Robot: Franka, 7 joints.
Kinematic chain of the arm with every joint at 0, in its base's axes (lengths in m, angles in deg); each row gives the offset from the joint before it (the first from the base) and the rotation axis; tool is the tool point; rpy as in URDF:
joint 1: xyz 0 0 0.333 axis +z
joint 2: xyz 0 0 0 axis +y
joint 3: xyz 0 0 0.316 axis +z
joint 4: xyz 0.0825 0 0 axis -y
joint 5: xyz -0.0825 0 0.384 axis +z
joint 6: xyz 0 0 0 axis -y
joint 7: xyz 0.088 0 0 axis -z
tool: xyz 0 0 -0.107 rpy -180 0 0
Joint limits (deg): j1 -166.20..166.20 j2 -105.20..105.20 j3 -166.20..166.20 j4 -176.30..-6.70 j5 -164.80..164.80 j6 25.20..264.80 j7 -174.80..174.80
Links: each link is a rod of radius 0.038 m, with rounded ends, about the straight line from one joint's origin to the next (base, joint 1, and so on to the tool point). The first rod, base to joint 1, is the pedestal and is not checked.
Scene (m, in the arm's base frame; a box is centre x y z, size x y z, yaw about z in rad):
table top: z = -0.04
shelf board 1: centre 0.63 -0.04 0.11 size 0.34 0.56 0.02 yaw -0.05
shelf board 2: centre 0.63 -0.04 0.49 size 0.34 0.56 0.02 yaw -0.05
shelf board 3: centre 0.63 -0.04 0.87 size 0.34 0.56 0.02 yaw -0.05
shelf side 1: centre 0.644 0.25 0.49 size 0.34 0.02 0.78 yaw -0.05
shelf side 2: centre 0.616 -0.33 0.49 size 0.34 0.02 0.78 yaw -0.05
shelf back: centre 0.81 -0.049 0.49 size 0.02 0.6 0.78 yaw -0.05
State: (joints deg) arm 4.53 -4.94 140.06 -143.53 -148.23 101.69 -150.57
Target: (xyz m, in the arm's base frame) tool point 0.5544 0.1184 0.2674
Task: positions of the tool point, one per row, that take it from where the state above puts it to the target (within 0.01 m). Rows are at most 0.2 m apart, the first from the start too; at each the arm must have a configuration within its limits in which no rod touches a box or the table.
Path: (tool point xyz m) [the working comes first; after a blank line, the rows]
Joints at the target: -43.87 33.24 63.12 -130.08 -141.47 99.47 -150.57
Straight joint move there: touches shelf side 1.

1: -0.2122 0.4246 0.3036
2: -0.0270 0.4439 0.2928
3: 0.1407 0.3882 0.2833
4: 0.2620 0.2745 0.2747
5: 0.3192 0.1302 0.2674
6: 0.3920 0.1582 0.2667
7: 0.4729 0.1558 0.2703
8: 0.5544 0.1184 0.2673

